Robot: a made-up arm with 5 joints. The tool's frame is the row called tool. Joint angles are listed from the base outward. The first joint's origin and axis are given. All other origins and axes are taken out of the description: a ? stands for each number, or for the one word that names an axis. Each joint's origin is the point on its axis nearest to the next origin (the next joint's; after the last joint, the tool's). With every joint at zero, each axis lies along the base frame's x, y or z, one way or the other. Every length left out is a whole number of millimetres.
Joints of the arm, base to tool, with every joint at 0 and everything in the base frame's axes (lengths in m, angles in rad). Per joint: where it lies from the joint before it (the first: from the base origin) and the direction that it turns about. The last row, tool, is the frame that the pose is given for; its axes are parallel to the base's.
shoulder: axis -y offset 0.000 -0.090 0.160
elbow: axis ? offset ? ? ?
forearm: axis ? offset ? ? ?
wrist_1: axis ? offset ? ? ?
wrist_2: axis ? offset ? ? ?
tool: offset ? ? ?
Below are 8 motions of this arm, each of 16 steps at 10 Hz.
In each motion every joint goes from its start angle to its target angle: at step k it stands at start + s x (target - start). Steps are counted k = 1, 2, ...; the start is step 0. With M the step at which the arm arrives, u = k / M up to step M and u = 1 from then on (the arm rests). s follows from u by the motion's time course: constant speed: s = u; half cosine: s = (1 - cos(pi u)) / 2; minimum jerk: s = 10 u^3 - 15 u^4 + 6 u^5.
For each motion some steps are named. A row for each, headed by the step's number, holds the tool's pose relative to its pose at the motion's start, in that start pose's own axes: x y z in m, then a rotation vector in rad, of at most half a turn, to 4 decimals.
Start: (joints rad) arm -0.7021 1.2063 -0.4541 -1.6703 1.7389
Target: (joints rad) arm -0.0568 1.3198 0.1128 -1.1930 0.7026
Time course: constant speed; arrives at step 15
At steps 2, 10, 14, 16:
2: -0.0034 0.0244 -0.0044 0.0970 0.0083 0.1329
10: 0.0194 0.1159 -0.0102 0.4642 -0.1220 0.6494
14: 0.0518 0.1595 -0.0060 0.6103 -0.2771 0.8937
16: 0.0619 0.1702 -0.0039 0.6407 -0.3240 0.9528

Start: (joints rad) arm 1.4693 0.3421 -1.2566 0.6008 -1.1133
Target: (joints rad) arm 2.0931 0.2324 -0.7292 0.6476 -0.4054
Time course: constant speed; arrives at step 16
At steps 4, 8, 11, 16:
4: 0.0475 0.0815 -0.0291 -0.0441 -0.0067 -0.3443
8: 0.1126 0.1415 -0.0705 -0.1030 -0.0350 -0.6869
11: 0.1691 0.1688 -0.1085 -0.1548 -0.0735 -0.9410
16: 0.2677 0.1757 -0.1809 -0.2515 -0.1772 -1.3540

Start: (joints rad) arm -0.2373 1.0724 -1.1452 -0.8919 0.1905
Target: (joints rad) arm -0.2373 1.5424 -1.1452 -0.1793 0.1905
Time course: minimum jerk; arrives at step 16
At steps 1, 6, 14, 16:
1: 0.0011 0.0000 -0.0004 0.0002 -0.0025 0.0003
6: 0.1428 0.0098 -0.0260 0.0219 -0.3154 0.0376
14: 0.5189 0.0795 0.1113 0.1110 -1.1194 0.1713
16: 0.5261 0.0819 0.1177 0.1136 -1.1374 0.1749

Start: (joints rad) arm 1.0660 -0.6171 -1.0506 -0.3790 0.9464
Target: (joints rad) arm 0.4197 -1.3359 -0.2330 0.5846 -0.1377
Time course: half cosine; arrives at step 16
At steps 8, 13, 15, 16:
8: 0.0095 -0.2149 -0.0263 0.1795 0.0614 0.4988
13: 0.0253 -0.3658 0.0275 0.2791 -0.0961 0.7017
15: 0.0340 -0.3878 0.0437 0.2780 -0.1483 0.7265
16: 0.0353 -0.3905 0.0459 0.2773 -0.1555 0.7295

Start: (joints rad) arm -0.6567 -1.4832 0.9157 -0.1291 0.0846
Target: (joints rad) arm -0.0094 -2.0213 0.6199 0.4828 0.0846
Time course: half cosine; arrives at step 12
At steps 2, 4, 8, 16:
2: 0.0119 -0.0069 -0.0490 0.0314 -0.0688 -0.0172
4: 0.0488 -0.0156 -0.1776 0.1140 -0.2494 -0.0785
8: 0.1576 0.0132 -0.4817 0.2964 -0.6745 -0.3435
16: 0.2019 0.0445 -0.6105 0.3510 -0.8399 -0.5204

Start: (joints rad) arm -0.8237 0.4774 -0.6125 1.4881 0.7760
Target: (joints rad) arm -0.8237 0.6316 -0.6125 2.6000 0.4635
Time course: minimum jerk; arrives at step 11
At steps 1, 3, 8, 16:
1: 0.0017 0.0020 -0.0023 0.0061 -0.0050 0.0021
3: 0.0347 0.0424 -0.0419 0.1180 -0.1015 0.0404
8: 0.2687 0.3279 -0.1125 0.7101 -0.7762 0.2017
16: 0.3094 0.3739 -0.0933 0.7951 -0.9086 0.2126

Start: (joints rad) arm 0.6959 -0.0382 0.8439 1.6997 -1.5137
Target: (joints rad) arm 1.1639 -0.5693 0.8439 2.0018 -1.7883
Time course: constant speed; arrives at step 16
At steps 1, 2, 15, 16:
1: -0.0075 -0.0217 -0.0056 -0.0630 -0.0026 0.0156
2: -0.0151 -0.0432 -0.0096 -0.1261 -0.0039 0.0302
15: -0.1410 -0.2422 0.0655 -0.9259 0.1084 0.1174
16: -0.1537 -0.2474 0.0783 -0.9840 0.1279 0.1151

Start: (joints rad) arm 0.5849 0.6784 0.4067 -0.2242 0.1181
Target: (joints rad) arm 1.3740 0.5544 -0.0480 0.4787 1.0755
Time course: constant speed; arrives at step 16
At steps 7, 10, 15, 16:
7: 0.2632 -0.1031 0.0211 -0.2048 -0.6892 -0.3975
10: 0.3696 -0.1419 0.0933 -0.2027 -1.0123 -0.5165
15: 0.4942 -0.1708 0.2821 -0.0785 -1.5539 -0.6131
16: 0.5081 -0.1693 0.3263 -0.0362 -1.6589 -0.6140

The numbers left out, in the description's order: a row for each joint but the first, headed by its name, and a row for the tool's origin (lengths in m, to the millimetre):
elbow: axis +z, xyz -0.350 0.000 -0.150
forearm: axis +x, xyz 0.090 -0.330 0.000
wrist_1: axis -y, xyz 0.000 -0.310 0.060
wrist_2: axis -z, xyz -0.200 0.000 -0.350
tool: xyz -0.100 0.050 0.000

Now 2 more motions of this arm.
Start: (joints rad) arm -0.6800 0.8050 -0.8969 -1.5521 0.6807
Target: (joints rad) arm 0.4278 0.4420 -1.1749 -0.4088 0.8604
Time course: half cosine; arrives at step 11
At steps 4, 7, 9, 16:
4: 0.0326 0.2183 -0.1016 0.3987 -0.1668 -0.3975
7: 0.2071 0.4616 -0.0969 0.8432 -0.4281 -1.0387
9: 0.3214 0.5143 -0.0561 1.0024 -0.5661 -1.3955
16: 0.3625 0.5203 -0.0391 1.0476 -0.6173 -1.5325

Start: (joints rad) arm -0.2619 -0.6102 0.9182 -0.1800 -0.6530
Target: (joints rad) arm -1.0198 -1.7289 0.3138 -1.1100 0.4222
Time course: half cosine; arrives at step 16
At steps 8, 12, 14, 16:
8: -0.0117 0.6579 0.2480 -0.2145 0.3429 -1.2917
12: 0.3121 1.0320 0.2546 -0.3545 0.4539 -2.2749
14: 0.4391 1.0980 0.2263 -0.3805 0.4528 -2.5819
16: 0.4845 1.1149 0.2136 -0.3861 0.4473 -2.6899

